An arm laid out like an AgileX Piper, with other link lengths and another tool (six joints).
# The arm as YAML. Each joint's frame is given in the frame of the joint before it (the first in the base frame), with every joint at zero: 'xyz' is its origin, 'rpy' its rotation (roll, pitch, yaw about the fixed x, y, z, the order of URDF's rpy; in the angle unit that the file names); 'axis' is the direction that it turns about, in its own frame. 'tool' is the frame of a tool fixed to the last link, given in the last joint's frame.
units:
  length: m
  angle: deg
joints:
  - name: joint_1
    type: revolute
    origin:
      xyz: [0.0, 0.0, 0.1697]
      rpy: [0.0, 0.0, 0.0]
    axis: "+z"
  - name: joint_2
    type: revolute
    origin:
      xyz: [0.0, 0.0, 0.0]
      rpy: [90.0, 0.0, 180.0]
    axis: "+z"
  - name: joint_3
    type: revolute
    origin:
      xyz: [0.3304, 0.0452, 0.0]
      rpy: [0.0, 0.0, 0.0]
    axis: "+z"
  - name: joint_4
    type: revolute
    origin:
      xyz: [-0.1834, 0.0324, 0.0]
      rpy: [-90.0, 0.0, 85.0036]
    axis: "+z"
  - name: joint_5
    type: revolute
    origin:
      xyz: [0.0, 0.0, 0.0]
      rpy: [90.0, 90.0, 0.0]
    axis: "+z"
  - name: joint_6
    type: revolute
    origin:
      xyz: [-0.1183, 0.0, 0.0]
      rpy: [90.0, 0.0, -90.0]
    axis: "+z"
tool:
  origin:
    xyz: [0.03, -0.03, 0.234]
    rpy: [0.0, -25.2, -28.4]
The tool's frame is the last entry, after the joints.
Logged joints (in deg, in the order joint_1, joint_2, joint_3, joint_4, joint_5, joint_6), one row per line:
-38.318, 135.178, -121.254, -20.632, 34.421, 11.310
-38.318, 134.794, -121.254, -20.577, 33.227, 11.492
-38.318, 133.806, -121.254, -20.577, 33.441, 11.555
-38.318, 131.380, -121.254, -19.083, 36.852, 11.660
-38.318, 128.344, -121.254, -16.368, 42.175, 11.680
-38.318, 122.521, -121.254, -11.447, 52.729, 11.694
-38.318, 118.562, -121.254, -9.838, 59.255, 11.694
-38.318, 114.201, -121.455, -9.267, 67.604, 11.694
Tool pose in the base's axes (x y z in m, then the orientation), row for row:
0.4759, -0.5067, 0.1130, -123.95, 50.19, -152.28
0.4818, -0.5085, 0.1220, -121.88, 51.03, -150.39
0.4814, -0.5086, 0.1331, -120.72, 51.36, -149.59
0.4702, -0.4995, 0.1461, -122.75, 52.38, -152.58
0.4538, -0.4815, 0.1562, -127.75, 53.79, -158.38
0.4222, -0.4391, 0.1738, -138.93, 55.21, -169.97
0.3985, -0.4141, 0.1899, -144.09, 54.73, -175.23
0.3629, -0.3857, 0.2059, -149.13, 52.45, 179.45
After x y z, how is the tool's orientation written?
As angles about the fixed x, y, z axes (roll, pitch, yaw), in degrees.
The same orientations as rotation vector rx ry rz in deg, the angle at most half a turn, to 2 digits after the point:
0.28, 115.91, -45.50
0.10, 114.28, -45.87
0.19, 113.50, -46.31
2.62, 114.06, -45.58
6.38, 115.54, -43.41
12.61, 118.62, -38.33
15.09, 120.51, -36.20
17.45, 123.83, -34.50

